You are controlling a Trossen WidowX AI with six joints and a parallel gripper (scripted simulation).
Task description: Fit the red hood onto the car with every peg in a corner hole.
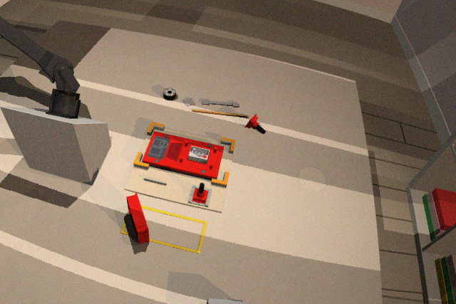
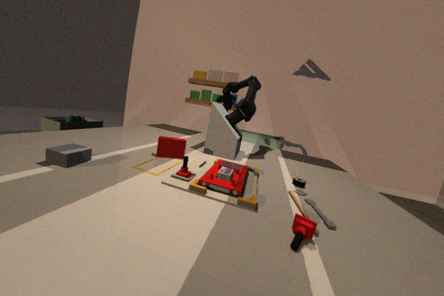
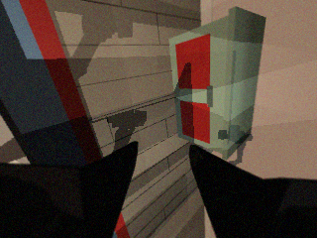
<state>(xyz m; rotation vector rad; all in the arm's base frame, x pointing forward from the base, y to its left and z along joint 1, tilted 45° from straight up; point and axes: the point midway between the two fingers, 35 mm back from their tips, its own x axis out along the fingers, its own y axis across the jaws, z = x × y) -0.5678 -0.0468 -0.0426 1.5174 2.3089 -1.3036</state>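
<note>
Now: the red hood 810 mm ahead of my gripper tip, 160 mm below it and 120 mm to the right of it. The rest, counted from my gripper tip: black wheel (810 mm ahead, 340 mm to the left, 190 mm below); wooden stick (980 mm ahead, 280 mm to the left, 190 mm below); grey engine block (930 mm ahead, 170 mm below, 90 mm to the left).
</note>
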